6 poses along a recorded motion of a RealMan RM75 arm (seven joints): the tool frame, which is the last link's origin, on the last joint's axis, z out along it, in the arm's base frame.
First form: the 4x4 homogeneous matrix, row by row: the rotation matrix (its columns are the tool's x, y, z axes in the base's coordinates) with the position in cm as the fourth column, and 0 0 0 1 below. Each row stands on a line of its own.
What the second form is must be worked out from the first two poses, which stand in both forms.
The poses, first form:
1:
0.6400 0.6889 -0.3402 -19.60
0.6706 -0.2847 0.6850 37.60
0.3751 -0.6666 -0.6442 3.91
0 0 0 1
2:
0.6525 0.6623 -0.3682 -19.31
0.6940 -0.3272 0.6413 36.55
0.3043 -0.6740 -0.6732 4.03
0 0 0 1
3:
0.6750 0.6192 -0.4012 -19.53
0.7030 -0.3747 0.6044 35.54
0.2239 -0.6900 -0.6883 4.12
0 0 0 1
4:
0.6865 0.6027 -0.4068 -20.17
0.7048 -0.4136 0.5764 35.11
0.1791 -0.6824 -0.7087 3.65
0 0 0 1
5:
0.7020 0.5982 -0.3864 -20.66
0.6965 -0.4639 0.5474 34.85
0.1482 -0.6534 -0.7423 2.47
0 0 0 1
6:
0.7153 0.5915 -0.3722 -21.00
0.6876 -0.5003 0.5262 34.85
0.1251 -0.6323 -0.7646 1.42
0 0 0 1
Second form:
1:
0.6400 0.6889 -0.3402 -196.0
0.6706 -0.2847 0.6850 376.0
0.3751 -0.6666 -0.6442 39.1
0 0 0 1

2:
0.6525 0.6623 -0.3682 -193.1
0.6940 -0.3272 0.6413 365.5
0.3043 -0.6740 -0.6732 40.3
0 0 0 1

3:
0.6750 0.6192 -0.4012 -195.3
0.7030 -0.3747 0.6044 355.4
0.2239 -0.6900 -0.6883 41.2
0 0 0 1

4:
0.6865 0.6027 -0.4068 -201.7
0.7048 -0.4136 0.5764 351.1
0.1791 -0.6824 -0.7087 36.5
0 0 0 1

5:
0.7020 0.5982 -0.3864 -206.6
0.6965 -0.4639 0.5474 348.5
0.1482 -0.6534 -0.7423 24.7
0 0 0 1

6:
0.7153 0.5915 -0.3722 -210.0
0.6876 -0.5003 0.5262 348.5
0.1251 -0.6323 -0.7646 14.2
0 0 0 1

